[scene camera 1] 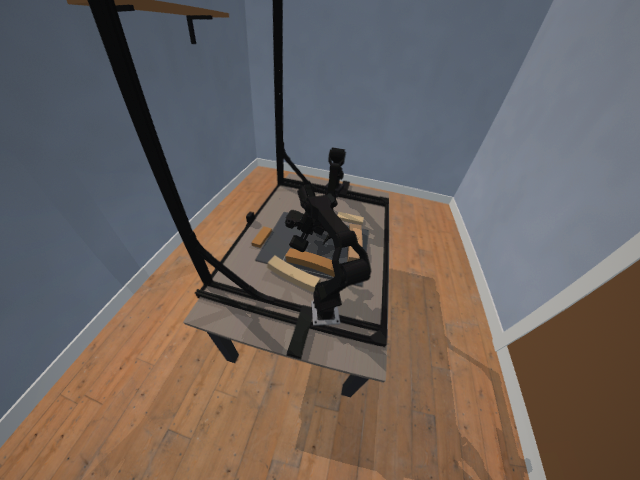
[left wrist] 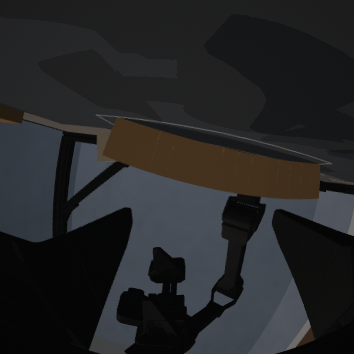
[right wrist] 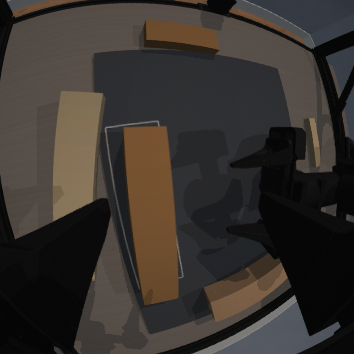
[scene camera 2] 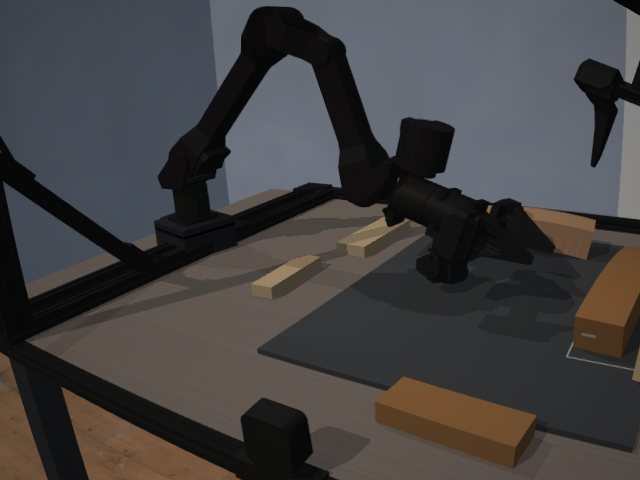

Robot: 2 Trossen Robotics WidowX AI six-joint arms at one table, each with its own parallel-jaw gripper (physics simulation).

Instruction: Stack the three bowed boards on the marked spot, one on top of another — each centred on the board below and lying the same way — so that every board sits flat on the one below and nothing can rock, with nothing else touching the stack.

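Frame: origin at the left arm's base, x ahead, y left, z up, level; centimetres.
Where they show: left gripper, fingertip midpoint: (scene camera 1: 314, 240) (left wrist: 205, 217) (right wrist: 228, 199) (scene camera 2: 543, 255); right gripper, fingertip midpoint: (scene camera 1: 302, 236) (left wrist: 151, 270) (right wrist: 185, 203) (scene camera 2: 629, 183); left arm's base, link origin: (right wrist: 352, 153) (scene camera 2: 193, 218); right arm's base, link origin: (scene camera 1: 325, 311).
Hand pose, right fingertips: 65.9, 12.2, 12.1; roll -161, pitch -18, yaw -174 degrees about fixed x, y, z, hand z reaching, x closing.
Note:
Each offset is from my right fingertips to the centre of the thing, as dx, dy, dz. "spot": to the spot under its first point. Level surfaces: height alone.
An orange bowed board @[-1.1, +5.5, -14.5] (scene camera 1: 310, 261) (scene camera 2: 610, 299) (left wrist: 215, 165) (right wrist: 150, 210) lies over the white outline @[spot: +1.6, -8.1, -16.6] (scene camera 2: 599, 363) on the dark mat @[dz -16.6] (scene camera 2: 336, 330); parts of the outline show beside it. A long pale bowed board @[+8.8, +1.5, -14.1] (scene camera 1: 294, 273) (right wrist: 77, 150) lies beside the mat, left of the orange one in the right wrist view. A tan bowed board @[-23.7, +17.7, -14.4] (scene camera 1: 354, 250) (scene camera 2: 568, 235) (right wrist: 245, 290) lies near the far table edge in scene camera 2. My left gripper (scene camera 2: 541, 256) (left wrist: 205, 217) (right wrist: 228, 199) is open and empty above the mat. My right gripper (right wrist: 185, 203) is open and empty, above the orange board.
An orange straight block @[-4.3, -25.2, -16.2] (scene camera 1: 261, 236) (scene camera 2: 454, 421) (right wrist: 180, 37) lies at the mat's edge. Short pale strips @[-41.9, -12.0, -16.4] (scene camera 2: 286, 276) @[-43.7, +8.1, -16.3] (scene camera 2: 379, 237) lie near my left arm's base. A small black box (scene camera 2: 276, 434) stands at the table edge. Black frame rails and posts surround the table.

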